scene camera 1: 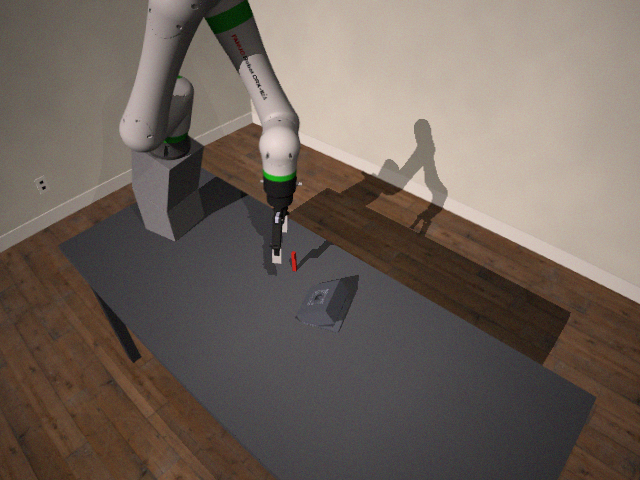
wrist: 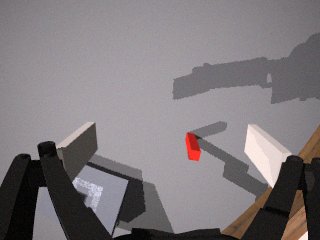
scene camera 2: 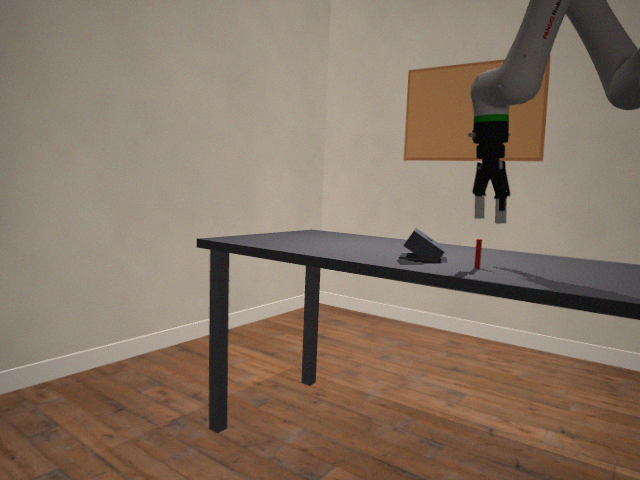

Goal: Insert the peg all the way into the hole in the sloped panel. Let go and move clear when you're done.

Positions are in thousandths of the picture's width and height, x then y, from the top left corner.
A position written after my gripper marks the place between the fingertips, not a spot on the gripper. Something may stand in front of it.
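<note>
What I see here is my gripper (scene camera 2: 765,459), and I find my gripper (wrist: 539,577) again from the wrist.
</note>
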